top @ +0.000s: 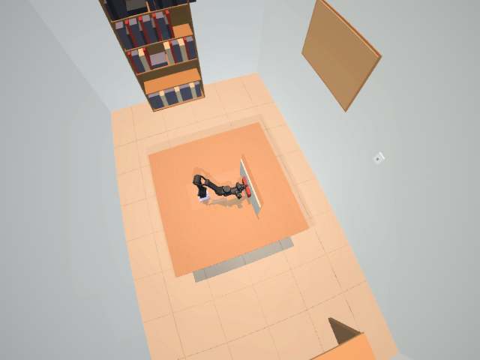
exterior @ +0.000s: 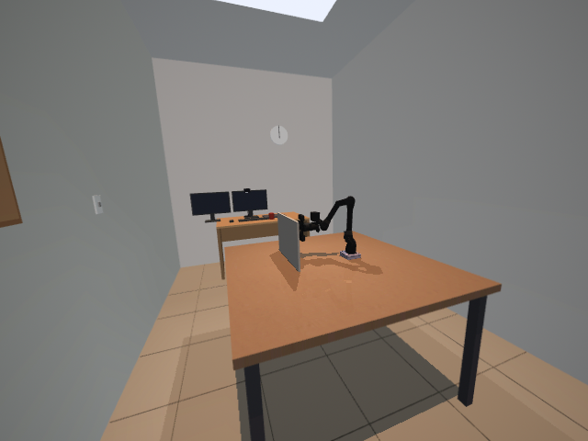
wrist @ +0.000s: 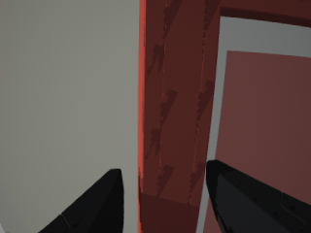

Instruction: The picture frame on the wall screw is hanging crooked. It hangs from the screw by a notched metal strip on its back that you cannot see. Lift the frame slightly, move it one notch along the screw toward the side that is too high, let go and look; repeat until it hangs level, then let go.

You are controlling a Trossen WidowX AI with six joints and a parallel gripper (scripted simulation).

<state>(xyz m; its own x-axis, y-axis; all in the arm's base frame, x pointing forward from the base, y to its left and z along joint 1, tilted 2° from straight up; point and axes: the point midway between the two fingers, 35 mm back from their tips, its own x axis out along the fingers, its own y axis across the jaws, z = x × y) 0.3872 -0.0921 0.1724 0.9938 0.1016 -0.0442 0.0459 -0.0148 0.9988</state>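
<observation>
The red picture frame lies 5 cm below my gripper tip and 1 cm to the left of it. The rest, counted from my gripper tip: grey wall panel 6 cm below, 2 cm ahead.
</observation>
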